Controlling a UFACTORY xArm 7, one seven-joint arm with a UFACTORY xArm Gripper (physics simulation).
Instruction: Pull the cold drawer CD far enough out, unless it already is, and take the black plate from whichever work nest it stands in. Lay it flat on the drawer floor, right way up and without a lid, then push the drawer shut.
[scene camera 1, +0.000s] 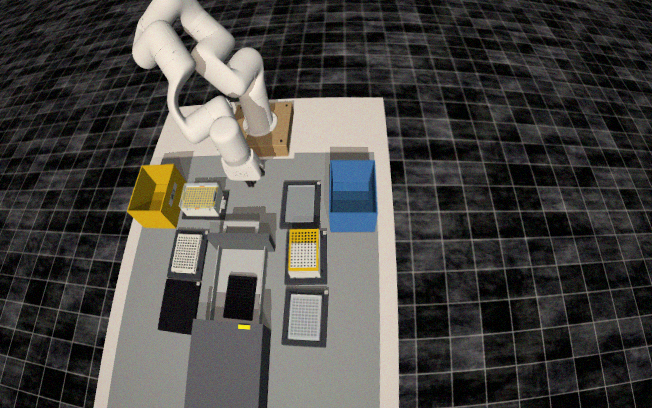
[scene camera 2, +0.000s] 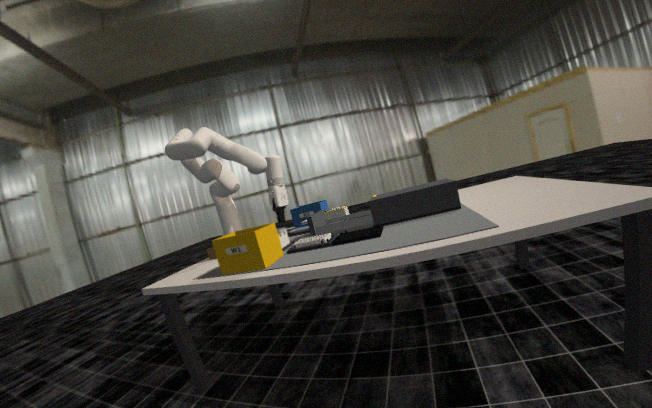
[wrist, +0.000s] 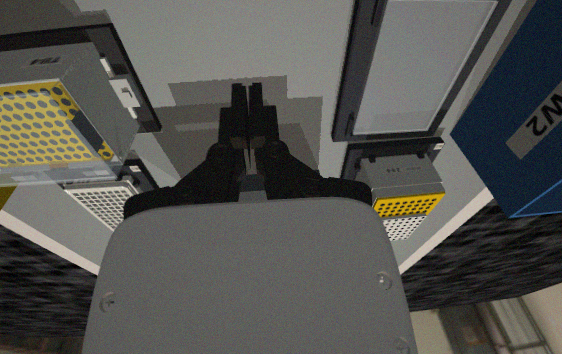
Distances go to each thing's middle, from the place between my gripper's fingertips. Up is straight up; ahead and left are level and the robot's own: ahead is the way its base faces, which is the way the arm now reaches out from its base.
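My hand: 190 mm to the right of the yellow-and-white rack (scene camera 1: 304, 244), 190 mm short of it, 40 mm above it. By their middles, that rack nearest to my hand of the things named here. Black work nest (scene camera 1: 179, 307), from my hand: 170 mm to the right, 400 mm ahead, 80 mm below. Going by middles, the nest farthest from my hand of the things named here. Black plate (scene camera 1: 240, 296), from my hand: 340 mm ahead, 20 mm to the left, 60 mm below.
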